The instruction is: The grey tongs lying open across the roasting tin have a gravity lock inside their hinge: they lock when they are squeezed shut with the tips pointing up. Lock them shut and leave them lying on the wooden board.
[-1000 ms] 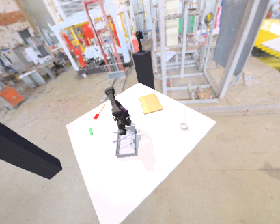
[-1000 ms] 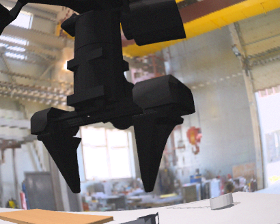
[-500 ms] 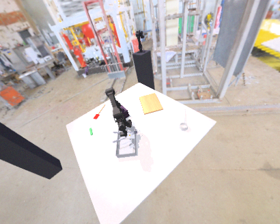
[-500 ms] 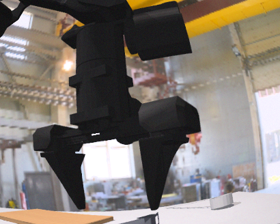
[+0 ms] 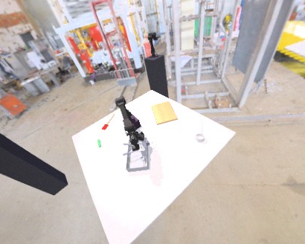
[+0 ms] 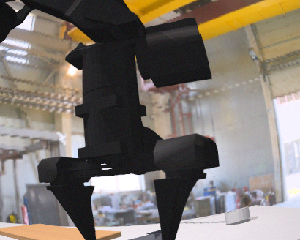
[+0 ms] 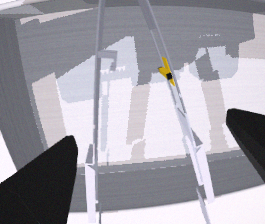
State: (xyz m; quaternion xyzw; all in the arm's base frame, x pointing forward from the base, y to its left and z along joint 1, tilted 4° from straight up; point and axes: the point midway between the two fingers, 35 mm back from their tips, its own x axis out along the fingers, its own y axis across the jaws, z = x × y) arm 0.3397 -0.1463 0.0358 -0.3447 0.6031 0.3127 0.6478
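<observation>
Right now my gripper tip is 3 cm short of the yellow piece, 2 cm to the right of it and 1 cm above it. Round my gripper tip: grey roasting tin: 2 cm ahead, 4 cm to the right, 6 cm below; then wooden board: 20 cm behind, 54 cm to the left, 8 cm below.
</observation>
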